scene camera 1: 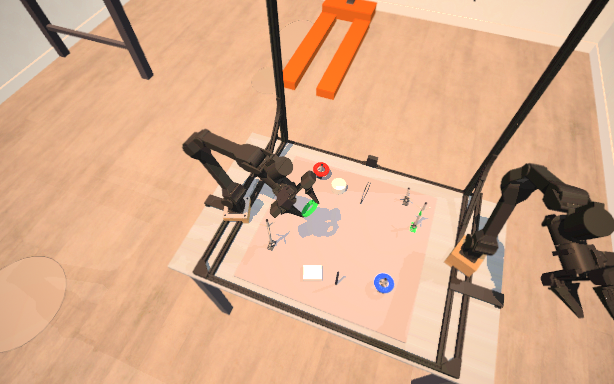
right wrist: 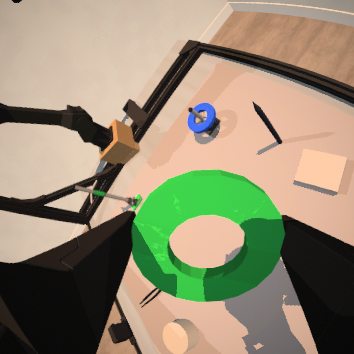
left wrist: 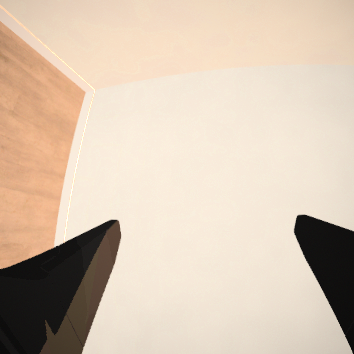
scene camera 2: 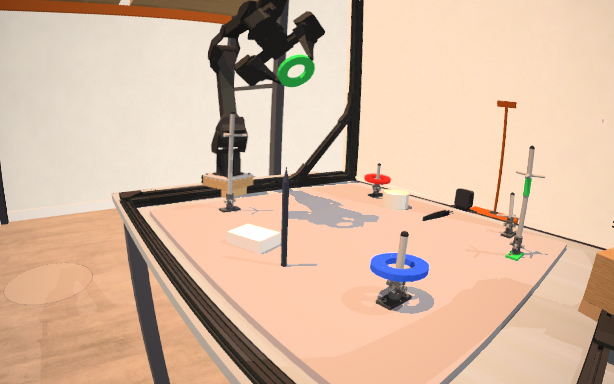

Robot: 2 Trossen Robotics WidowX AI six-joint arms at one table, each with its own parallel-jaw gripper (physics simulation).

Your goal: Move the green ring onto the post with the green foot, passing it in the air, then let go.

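Frame: origin at the left arm's base, x left, y down, z back, level; metres.
Seen in the pictures: left gripper, fingertip midpoint: (scene camera 1: 598, 320) (left wrist: 209, 227); right gripper, fingertip midpoint: (scene camera 1: 311, 210) (right wrist: 206, 222) (scene camera 2: 295, 70); left arm's base, origin of the base link: (scene camera 1: 470, 252) (right wrist: 106, 138); right arm's base, origin of the base link: (scene camera 1: 236, 206) (scene camera 2: 227, 174).
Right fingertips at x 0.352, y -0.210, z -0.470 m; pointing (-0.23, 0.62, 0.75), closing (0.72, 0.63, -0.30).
Pixels of each thing's middle, then the offset from my right fingertips to it. "spot": a spot on its surface instead.
- green ring, body centre: (right wrist: 206, 244) (scene camera 2: 296, 71) (scene camera 1: 309, 207) dx -0.004, dy +0.000, dz -0.010 m
- post with the green foot, surface spot: (scene camera 2: 523, 215) spot: dx -0.340, dy +0.211, dz +0.253 m
- tall post, surface spot: (scene camera 2: 231, 165) (scene camera 1: 270, 234) spot: dx +0.099, dy +0.190, dz -0.115 m
- short bare post, surface spot: (scene camera 2: 511, 210) (scene camera 1: 408, 194) spot: dx -0.426, dy +0.234, dz +0.155 m
- blue ring, body centre: (scene camera 2: 399, 266) (right wrist: 200, 117) (scene camera 1: 383, 282) dx -0.056, dy +0.241, dz +0.300 m
- red ring, body centre: (scene camera 2: 377, 179) (scene camera 1: 321, 169) dx -0.284, dy +0.241, dz -0.201 m
- white block, body centre: (scene camera 2: 253, 237) (right wrist: 320, 170) (scene camera 1: 312, 272) dx +0.080, dy +0.277, dz +0.078 m
- black upright rod, body centre: (scene camera 2: 284, 218) (right wrist: 268, 124) dx +0.050, dy +0.217, dz +0.169 m
The green ring (scene camera 1: 306, 212) (scene camera 2: 283, 73) (right wrist: 207, 192) is tilted in the air between the fingertips of my right gripper (scene camera 1: 310, 208) (scene camera 2: 296, 70) (right wrist: 206, 222), which is shut on its outer edge high above the pink mat. The post with the green foot (scene camera 1: 420, 213) (scene camera 2: 523, 215) (right wrist: 99, 193) stands upright at the mat's right side in scene camera 1, well apart from the ring. It has a green band and small crossbars, and no ring is on it. My left gripper (scene camera 1: 597, 316) (left wrist: 209, 227) is open and empty, off the table's right side in scene camera 1.
A tall post (scene camera 1: 270, 235) (scene camera 2: 231, 165) with crossbars and a short bare post (scene camera 1: 407, 196) (scene camera 2: 511, 210) stand on the mat. A blue ring (scene camera 1: 376, 283) (scene camera 2: 385, 271) and a red ring (scene camera 1: 315, 171) (scene camera 2: 370, 179) sit on short posts. A white block (scene camera 1: 312, 272) and a black upright rod (scene camera 2: 285, 220) are near the front.
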